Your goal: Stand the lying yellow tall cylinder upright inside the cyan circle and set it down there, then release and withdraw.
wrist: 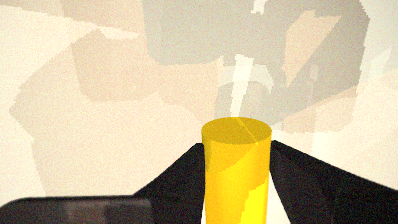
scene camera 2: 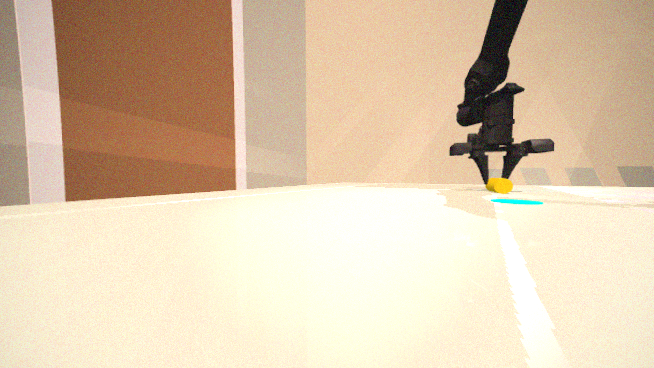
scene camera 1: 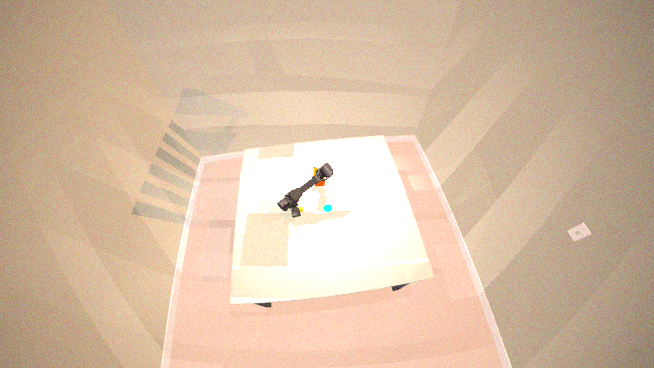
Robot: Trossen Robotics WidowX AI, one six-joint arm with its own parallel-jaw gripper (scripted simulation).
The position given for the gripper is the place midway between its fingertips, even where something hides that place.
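Note:
A yellow cylinder is being carried by the gripper point(scene camera 2: 494, 184), and the wrist view shows the gripper point(wrist: 235, 150) as well.

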